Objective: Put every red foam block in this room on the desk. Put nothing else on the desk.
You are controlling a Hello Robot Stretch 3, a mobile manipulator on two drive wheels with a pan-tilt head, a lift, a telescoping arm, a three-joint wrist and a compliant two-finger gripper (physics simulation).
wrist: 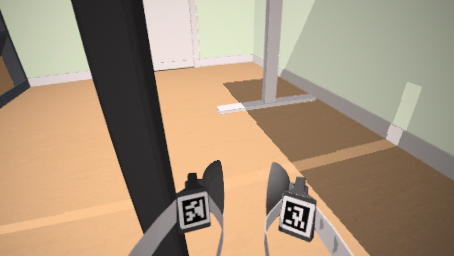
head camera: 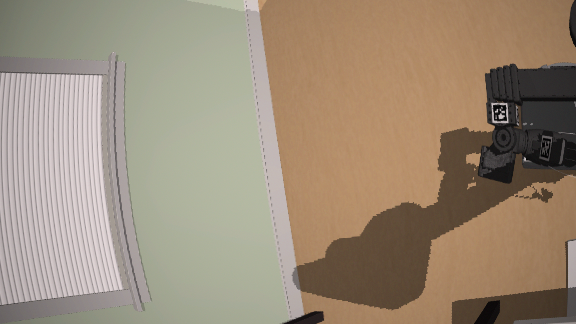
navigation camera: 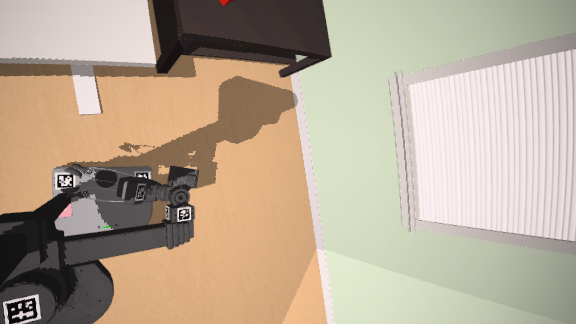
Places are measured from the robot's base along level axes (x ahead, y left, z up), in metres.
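Pixels of known places: gripper, fingertip midpoint: (wrist: 245, 180) (navigation camera: 63, 179); robot's base at its link origin: (head camera: 567, 153) (navigation camera: 106, 177).
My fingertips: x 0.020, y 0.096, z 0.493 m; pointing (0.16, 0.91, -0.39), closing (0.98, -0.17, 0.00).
Observation:
Ahead of a thing's pixels: the offset from my fingertips to its middle. "spot": to the spot under its first point. Level surfaces: height alone.
A red block @(spot: dx +0.684, dy -0.456, dz -0.018 m) (navigation camera: 226, 2) shows partly at the top edge of the navigation view, on top of a dark table @(dz -0.043 m) (navigation camera: 260, 30). The white desk @(dz +0.227 m) (navigation camera: 75, 30) stands right beside that table; its leg @(spot: dx +0.354, dy +1.227, dz -0.158 m) (wrist: 271, 55) and foot show in the wrist view, and a strip of its top (head camera: 545, 321) shows at the bottom right of the head view. My gripper (wrist: 245, 180) is open and empty, its two fingertips apart above the floor. It is folded back over my base, away from the red block. Much of the desk top is outside the views.
A window with a white blind (head camera: 55, 175) (navigation camera: 495, 145) is in the green wall. Dark table legs @(dx +0.537, dy -0.324, dz -0.293 m) (head camera: 487, 312) (navigation camera: 170, 57) stand near the desk. The desk's white foot (navigation camera: 87, 95) reaches out over the floor. A black post (wrist: 120, 100), a door (wrist: 170, 35) and a dark shelf unit (wrist: 15, 93) show too.

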